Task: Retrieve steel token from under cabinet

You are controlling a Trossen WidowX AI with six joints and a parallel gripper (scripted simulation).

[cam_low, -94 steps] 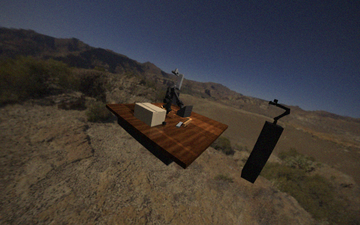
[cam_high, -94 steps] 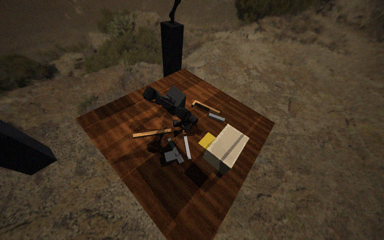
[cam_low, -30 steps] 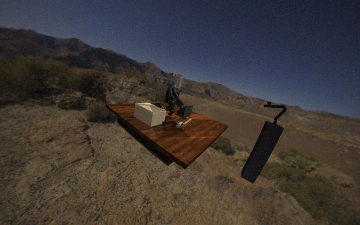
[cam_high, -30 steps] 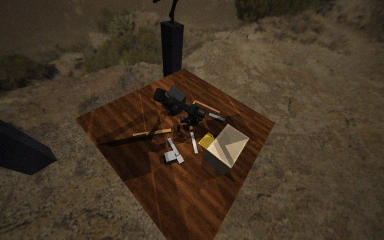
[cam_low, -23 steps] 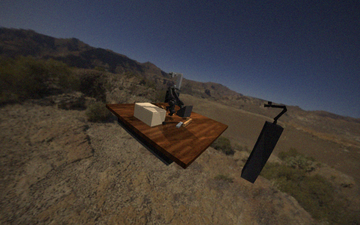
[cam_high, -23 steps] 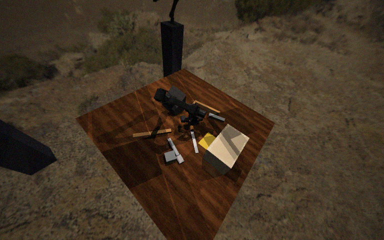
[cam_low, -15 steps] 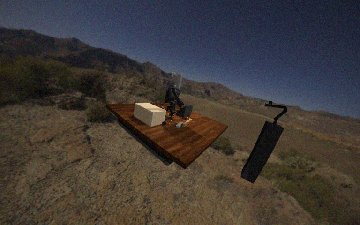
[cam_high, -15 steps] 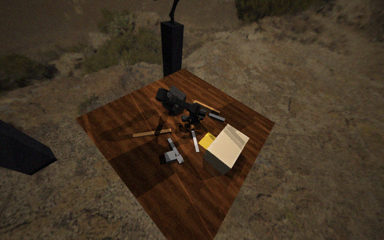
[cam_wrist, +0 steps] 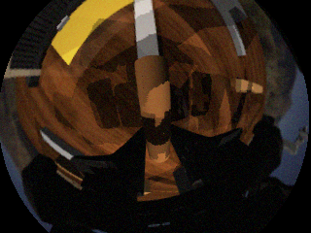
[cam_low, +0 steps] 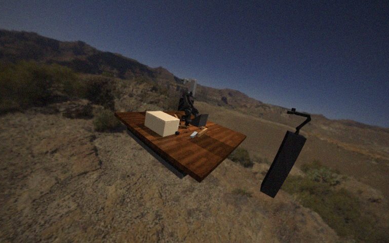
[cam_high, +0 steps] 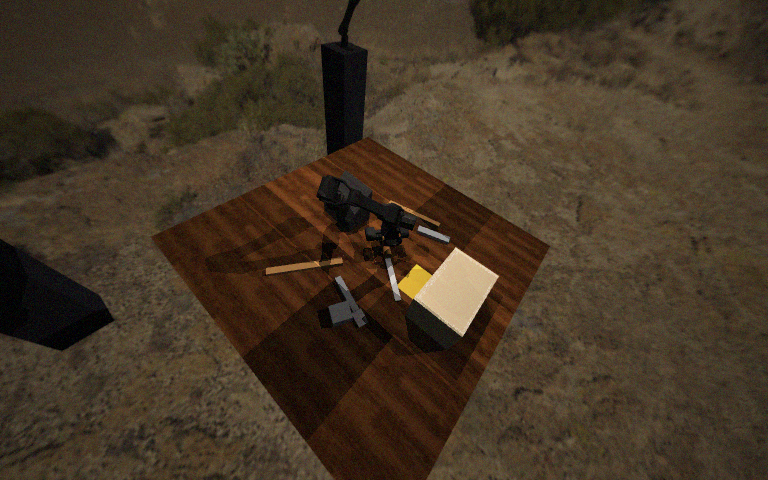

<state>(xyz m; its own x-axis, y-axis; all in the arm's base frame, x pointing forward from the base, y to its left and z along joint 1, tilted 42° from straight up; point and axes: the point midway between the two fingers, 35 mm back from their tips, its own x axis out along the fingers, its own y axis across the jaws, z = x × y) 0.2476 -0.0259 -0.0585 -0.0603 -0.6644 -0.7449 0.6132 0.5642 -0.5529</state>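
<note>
Right now my gripper tip is 13 cm short of the grey bar and 22 cm to the right of it. The rest, counted from my gripper tip: steel token: 28 cm ahead, 2 cm to the right, 1 cm below; then wooden stick: 16 cm behind, 32 cm to the right; then grey scraper: 10 cm ahead, 31 cm to the right.
</note>
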